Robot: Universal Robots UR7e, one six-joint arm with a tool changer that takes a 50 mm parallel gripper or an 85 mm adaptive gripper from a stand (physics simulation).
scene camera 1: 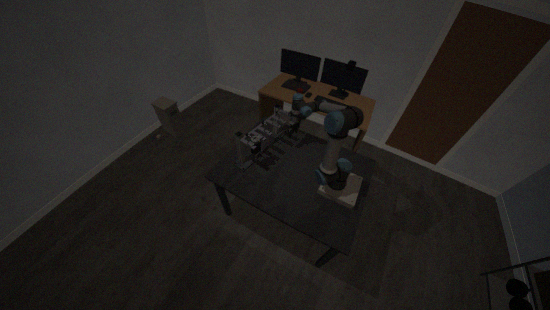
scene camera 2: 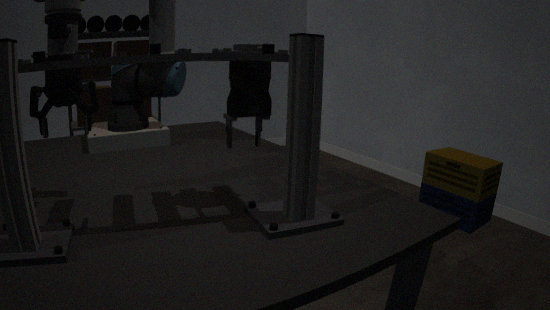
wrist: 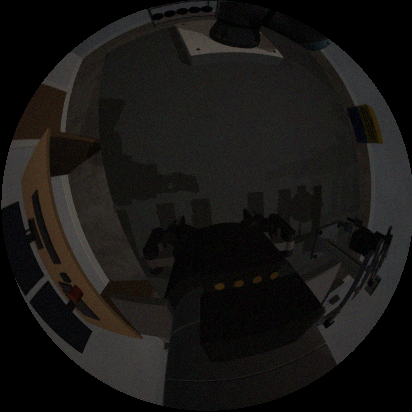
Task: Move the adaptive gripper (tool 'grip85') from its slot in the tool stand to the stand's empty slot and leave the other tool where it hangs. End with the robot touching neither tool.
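Pixels of known places: hand at its tool point: (scene camera 2: 62, 46); arm's base at its link origin: (scene camera 1: 336, 182) (scene camera 2: 128, 127) (wrist: 234, 36).
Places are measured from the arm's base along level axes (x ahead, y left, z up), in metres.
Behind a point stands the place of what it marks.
Note:
The adaptive gripper (scene camera 2: 66, 129) (wrist: 215, 219) is mounted on the arm, upright with its fingers down, spread and empty. In scene camera 2 it shows below and beyond the rail's left end, near the left post; whether it touches the stand there cannot be told. The tool stand (scene camera 1: 240, 152) {x 0.704, y 0.298, z 0.088 m} (scene camera 2: 304, 125) {x 0.739, y 0.269, z 0.118 m} has two posts and a slotted rail (scene camera 2: 120, 59) {x 0.701, y -0.005, z 0.222 m}. The rail's middle stretch bears no tool. The other tool, the parallel gripper (scene camera 2: 249, 90) (wrist: 364, 241), hangs at the rail's right end, apart from my gripper. The gripper is too dark to make out in scene camera 1.
The robot base (scene camera 1: 352, 195) {x -0.154, y 0.030, z 0.001 m} (scene camera 2: 130, 140) {x 0.099, y 0.006, z -0.025 m} (wrist: 235, 56) {x 0.101, y -0.013, z -0.026 m} stands across the dark table (scene camera 1: 290, 200) {x 0.198, y 0.318, z -0.055 m} from the stand. A desk (scene camera 1: 272, 89) (wrist: 52, 220) with two monitors stands beyond the table. A yellow and blue crate (scene camera 2: 460, 185) (wrist: 366, 124) stands on the floor.

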